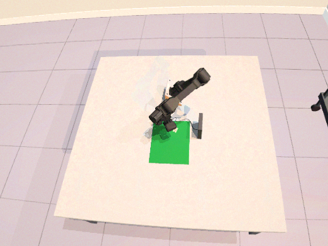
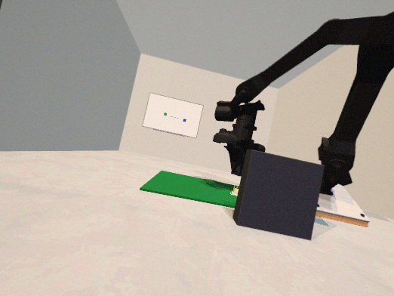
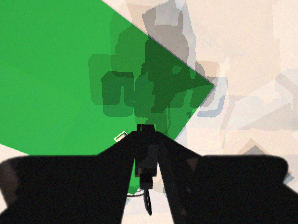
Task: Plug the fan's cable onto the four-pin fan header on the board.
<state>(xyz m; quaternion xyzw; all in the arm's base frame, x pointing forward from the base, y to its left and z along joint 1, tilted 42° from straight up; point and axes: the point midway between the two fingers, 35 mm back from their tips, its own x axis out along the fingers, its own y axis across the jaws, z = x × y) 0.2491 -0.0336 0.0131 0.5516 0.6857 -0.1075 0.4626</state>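
The cream four-pin header is 5 cm to the left of my gripper tip and 7 cm below it. Round my gripper tip: green board: 8 cm ahead, 3 cm to the left, 8 cm below; black plug: 1 cm to the left, 1 cm above; dark fan: 1 cm behind, 20 cm to the left, 1 cm below.
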